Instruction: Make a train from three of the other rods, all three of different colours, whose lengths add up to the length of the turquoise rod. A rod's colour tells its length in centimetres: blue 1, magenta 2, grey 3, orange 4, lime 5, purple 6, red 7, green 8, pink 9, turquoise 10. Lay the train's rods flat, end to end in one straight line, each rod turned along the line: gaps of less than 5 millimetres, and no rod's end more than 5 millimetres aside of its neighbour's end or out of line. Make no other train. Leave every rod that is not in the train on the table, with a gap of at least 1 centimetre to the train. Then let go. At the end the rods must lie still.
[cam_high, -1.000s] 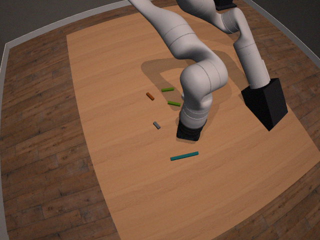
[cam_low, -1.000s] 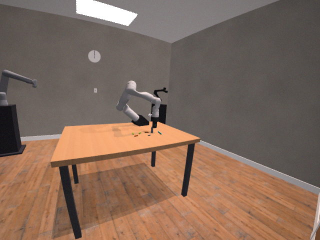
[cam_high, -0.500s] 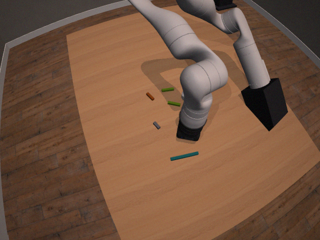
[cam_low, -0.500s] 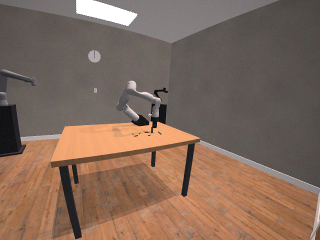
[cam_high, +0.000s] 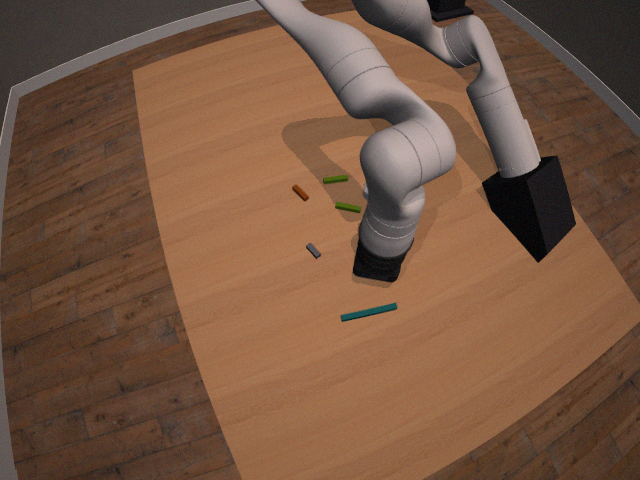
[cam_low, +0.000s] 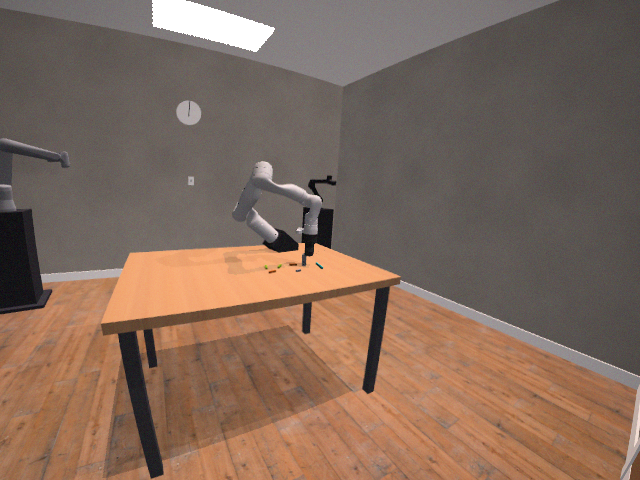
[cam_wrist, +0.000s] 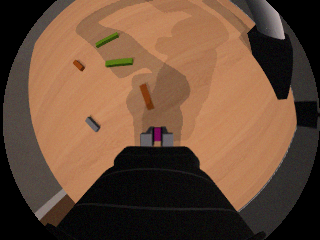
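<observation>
Right now my hand is 50 mm short of the turquoise rod, 60 mm to the right of it and 10 mm above it. From my hand the other things lie so: magenta rod (10 mm below); grey rod (70 mm ahead, 90 mm to the right, 10 mm below).
</observation>
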